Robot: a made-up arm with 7 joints.
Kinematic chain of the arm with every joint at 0, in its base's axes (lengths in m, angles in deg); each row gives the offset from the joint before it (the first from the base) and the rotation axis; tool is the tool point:
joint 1: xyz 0 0.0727 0 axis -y
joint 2: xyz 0 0.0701 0 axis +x
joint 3: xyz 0 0 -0.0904 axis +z
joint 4: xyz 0 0 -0.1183 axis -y
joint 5: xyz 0 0 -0.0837 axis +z
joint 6: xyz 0 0 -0.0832 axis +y
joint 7: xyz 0 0 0 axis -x
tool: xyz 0 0 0
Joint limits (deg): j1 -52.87..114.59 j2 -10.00..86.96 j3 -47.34..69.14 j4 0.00..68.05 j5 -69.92..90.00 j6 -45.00..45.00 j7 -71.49..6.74
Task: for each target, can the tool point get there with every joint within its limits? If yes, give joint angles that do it. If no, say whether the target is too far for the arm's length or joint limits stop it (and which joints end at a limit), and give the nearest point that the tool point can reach.
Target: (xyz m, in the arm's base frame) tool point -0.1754 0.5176 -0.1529
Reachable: no: too far | nearest point -0.1493 0.4619 -0.1302 | short by 0.066 m
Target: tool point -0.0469 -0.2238 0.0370
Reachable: no: joint limits stop it (at a limit: joint 1, joint 2, joint 3, joint 4) | nearest point 0.1811 -0.0164 0.1983 | short by 0.348 m
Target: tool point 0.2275 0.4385 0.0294
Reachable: yes | joints 92.71 48.88 50.13 10.00 -5.04 18.16 -58.33
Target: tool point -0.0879 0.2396 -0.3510
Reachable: yes | joints -17.50 13.23 27.93 8.47 -46.22 14.85 -20.80
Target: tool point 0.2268 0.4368 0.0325
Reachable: yes | joints 89.14 49.42 28.40 14.15 -33.39 -34.70 -35.70
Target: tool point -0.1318 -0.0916 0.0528
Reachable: no: joint limits stop it (at a limit: joint 1, joint 2, joint 3, joint 4) | nearest point -0.1338 -0.0164 -0.2329 | short by 0.295 m
